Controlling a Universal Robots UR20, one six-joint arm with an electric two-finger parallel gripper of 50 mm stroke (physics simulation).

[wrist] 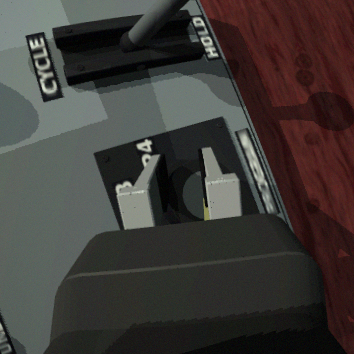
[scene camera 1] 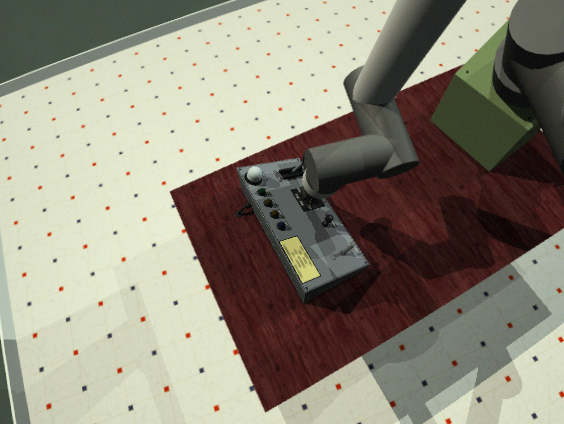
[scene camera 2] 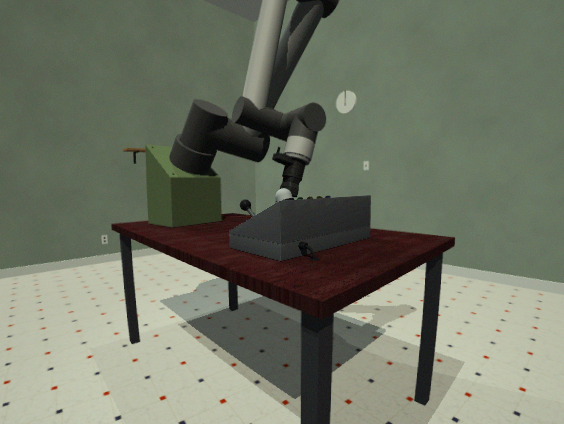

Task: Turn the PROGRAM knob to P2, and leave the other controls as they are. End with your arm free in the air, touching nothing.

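Frame: origin at the arm's base, x ahead, y right, z down, level; centimetres.
Seen in the pictures: gripper, fingertip midpoint: [wrist: 183, 168]; arm's base at its link origin: [scene camera 2: 189, 163].
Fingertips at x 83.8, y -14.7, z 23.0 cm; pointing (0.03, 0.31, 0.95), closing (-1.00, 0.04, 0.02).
Observation:
Pixels of each thing's top centre, then the offset from my fingertips to it. "*": a spot on its surface instead. Level surfaces: height alone.
- PROGRAM knob at its top centre: [wrist: 205, 194] dx -1.1, dy -1.6, dz -0.5 cm
- dark red table at its surface level: dz +12.1 cm
- lever at its top centre: [scene camera 2: 250, 199] [scene camera 1: 301, 157] dx -0.4, dy +10.7, dz -4.4 cm
- black toggle at its top centre: [scene camera 1: 327, 218] dx -3.6, dy -13.3, dz -1.5 cm
- white dome at a spot on its surface: [scene camera 2: 283, 194] * dx +19.2, dy +8.1, dz -6.6 cm
The PROGRAM knob [wrist: 193, 192] is round, with a grey cap on a dark square plate, in the wrist view. "P4" and part of a "3" show on the plate; P2 is hidden. A bit of the knob's yellow pointer shows beside the right finger, too little to read its setting. My gripper [wrist: 183, 168] [scene camera 2: 294, 192] is partly closed over the knob. Its fingers stand apart, with a gap between them. The right finger covers part of the cap, and no firm hold on the knob shows. Whether a finger touches it I cannot tell. In scene camera 1 the wrist hides most of the knob.
The grey control box [scene camera 1: 300, 227] [scene camera 2: 325, 220] stands on the dark red table [scene camera 1: 225, 280] [scene camera 2: 375, 260]. Close to the gripper are the CYCLE/HOLD lever [wrist: 155, 25] [scene camera 2: 245, 204] and a black toggle [scene camera 1: 327, 220]. A white dome [scene camera 1: 254, 174] [scene camera 2: 283, 194] and several buttons line the box's far side.

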